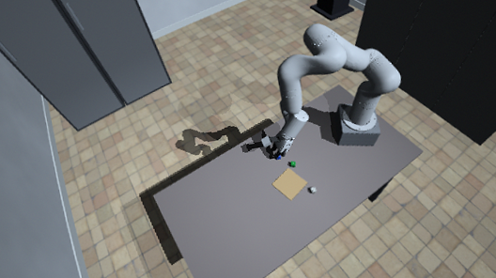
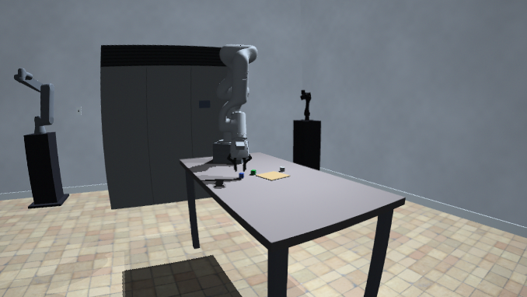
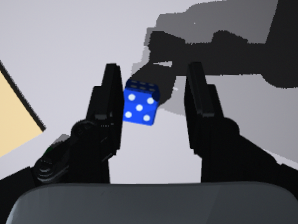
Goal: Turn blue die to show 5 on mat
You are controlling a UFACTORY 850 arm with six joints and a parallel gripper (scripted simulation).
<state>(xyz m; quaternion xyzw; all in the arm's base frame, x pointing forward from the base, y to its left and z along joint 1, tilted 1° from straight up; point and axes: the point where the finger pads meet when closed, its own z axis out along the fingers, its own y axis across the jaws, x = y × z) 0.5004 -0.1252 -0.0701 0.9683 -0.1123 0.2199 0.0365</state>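
My hand is 10 mm past the blue die, 10 mm to the right of it and 50 mm above it. The rest, counted from my hand: white die 40 mm behind, 290 mm to the left, 50 mm below; green die 50 mm behind, 100 mm to the left, 50 mm below; mat 30 mm ahead, 180 mm to the left, 60 mm below.
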